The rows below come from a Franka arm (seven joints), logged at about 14 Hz.
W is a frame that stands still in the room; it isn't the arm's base.
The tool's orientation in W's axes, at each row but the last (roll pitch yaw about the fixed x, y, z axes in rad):
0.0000 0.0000 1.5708
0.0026 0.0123 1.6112
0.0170 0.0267 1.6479
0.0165 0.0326 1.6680
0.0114 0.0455 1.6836
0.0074 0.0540 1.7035
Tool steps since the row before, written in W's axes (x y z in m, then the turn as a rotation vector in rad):
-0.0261 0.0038 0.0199 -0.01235 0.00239 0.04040
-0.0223 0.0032 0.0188 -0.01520 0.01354 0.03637
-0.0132 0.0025 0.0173 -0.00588 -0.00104 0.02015
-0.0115 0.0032 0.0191 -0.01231 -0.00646 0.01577
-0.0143 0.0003 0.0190 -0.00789 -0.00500 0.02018
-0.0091 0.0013 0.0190 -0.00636 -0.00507 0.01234
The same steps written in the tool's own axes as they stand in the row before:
0.0038 0.0261 0.0199 0.00239 0.01235 0.04040
0.0039 0.0222 0.0188 0.01369 0.01474 0.03650
0.0030 0.0133 0.0172 -0.00112 0.00628 0.02002
0.0037 0.0115 0.0190 -0.00575 0.01313 0.01538
0.0010 0.0144 0.0189 -0.00499 0.00863 0.01988
0.0015 0.0090 0.0190 -0.00484 0.00706 0.01204

